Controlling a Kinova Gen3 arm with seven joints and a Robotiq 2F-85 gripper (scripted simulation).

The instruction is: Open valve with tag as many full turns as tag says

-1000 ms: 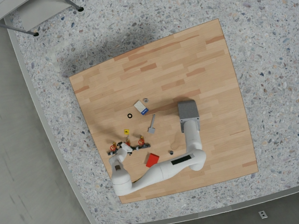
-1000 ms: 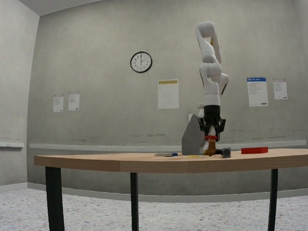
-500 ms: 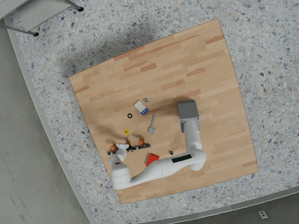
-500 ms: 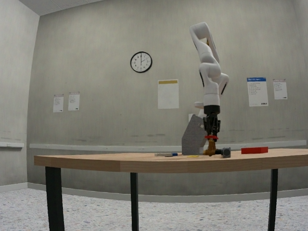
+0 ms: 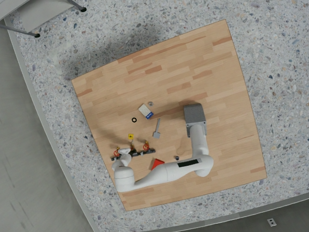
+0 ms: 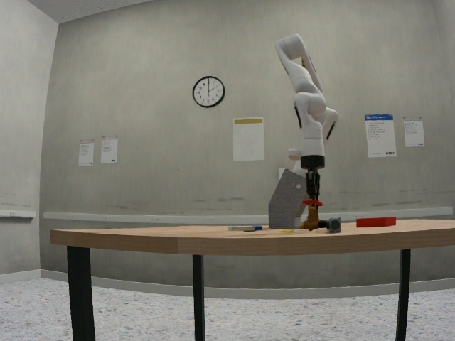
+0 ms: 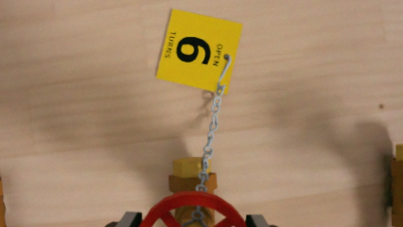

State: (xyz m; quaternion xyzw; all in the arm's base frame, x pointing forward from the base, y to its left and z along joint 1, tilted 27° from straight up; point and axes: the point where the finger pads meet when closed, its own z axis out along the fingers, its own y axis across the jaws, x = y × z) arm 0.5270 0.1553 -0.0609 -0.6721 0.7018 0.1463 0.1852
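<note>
Right now the yellow tag is 9 cm to the right of my hand, 8 cm below it and 1 cm behind it. Also, from my hand: red block 20 cm to the left, 16 cm behind, 7 cm below; then grey scraper 23 cm behind, 10 cm to the right, 8 cm below; then blue box 27 cm to the right, 17 cm behind, 7 cm below.
</note>
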